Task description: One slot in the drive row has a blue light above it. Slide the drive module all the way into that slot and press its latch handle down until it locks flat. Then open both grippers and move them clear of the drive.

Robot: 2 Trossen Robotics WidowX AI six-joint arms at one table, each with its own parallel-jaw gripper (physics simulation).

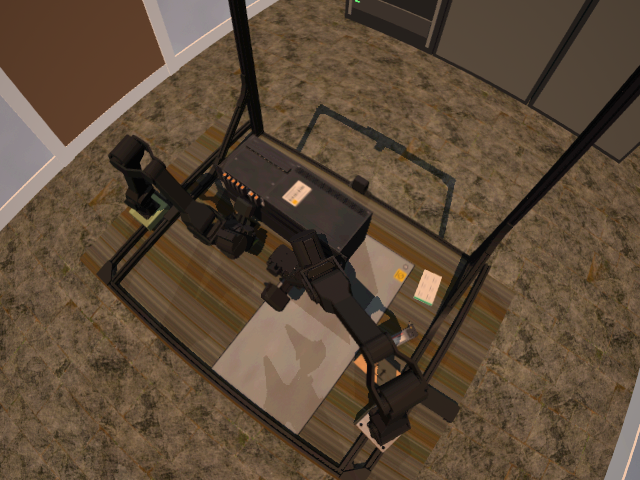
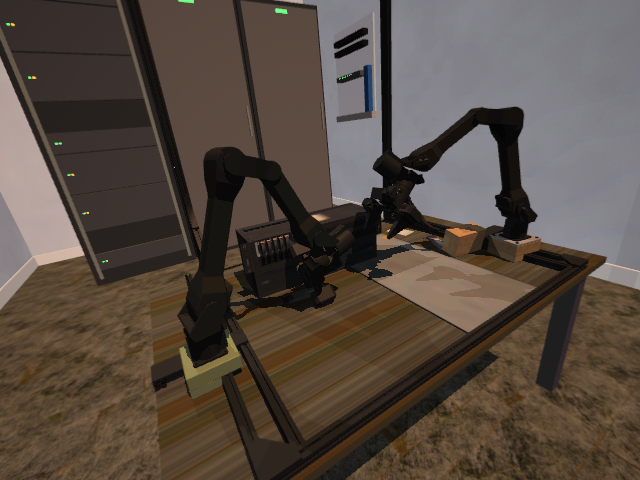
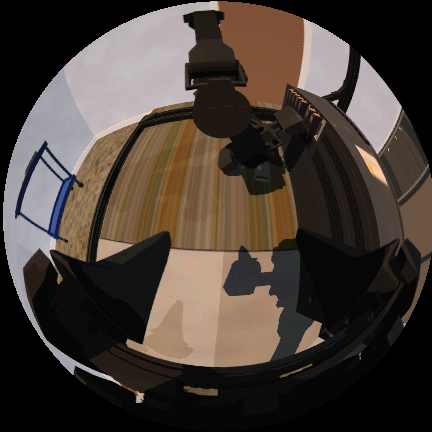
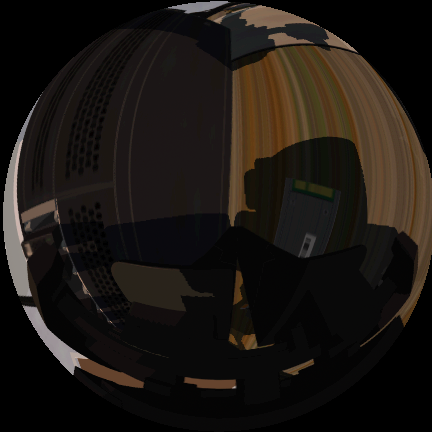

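Pixels of known places: left gripper, fingertip midpoint: (image 1: 275,269) (image 2: 375,235) (image 3: 235,236); right gripper, fingertip midpoint: (image 1: 254,223) (image 2: 306,281) (image 3: 280,164) (image 4: 235,232); left arm's base, origin of the base link: (image 1: 383,425) (image 2: 514,236); right arm's base, origin of the base link: (image 1: 147,207) (image 2: 208,351).
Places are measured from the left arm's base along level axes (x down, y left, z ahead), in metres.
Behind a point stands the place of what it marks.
The black server chassis (image 1: 328,210) @(y -0.261, x -0.114, z 0.498 m) (image 2: 268,273) @(y -0.130, x -0.007, z 0.782 m) (image 3: 342,181) @(y -0.170, x -0.081, z 0.559 m) (image 4: 160,120) @(y -0.161, x 0.000, z 0.608 m) lies on the wooden table, with its drive row (image 1: 239,186) @(y -0.132, x -0.101, z 0.727 m) (image 2: 272,248) @(y -0.143, x -0.076, z 0.758 m) (image 3: 306,106) @(y -0.142, x -0.100, z 0.711 m) facing my right arm. I cannot make out the blue light. The grey drive module (image 4: 308,219) @(y -0.083, x 0.052, z 0.649 m) (image 3: 261,173) @(y -0.084, x 0.052, z 0.643 m) lies flat on the table beside the chassis, under my right gripper (image 1: 247,238) (image 2: 313,281) @(y -0.124, x 0.043, z 0.676 m) (image 4: 235,232) @(y -0.124, x 0.043, z 0.676 m), which is shut and empty, its fingers over the module's near end. My left gripper (image 1: 277,281) @(y -0.056, x -0.085, z 0.471 m) (image 2: 396,224) (image 3: 235,236) @(y -0.056, x -0.085, z 0.471 m) is open and empty, hanging above the grey mat near the chassis's other end.
A grey mat (image 1: 290,352) @(y 0.046, x 0.059, z 0.308 m) (image 2: 451,286) @(y 0.075, x 0.059, z 0.313 m) covers the table's middle. A white card (image 1: 428,287) @(y -0.381, x 0.060, z 0.176 m) and an orange block (image 2: 461,240) @(y -0.057, x -0.001, z 0.159 m) lie near the left arm's base. Black frame posts (image 1: 247,67) @(y -0.358, x -0.256, z 0.967 m) rise at the table's corners.
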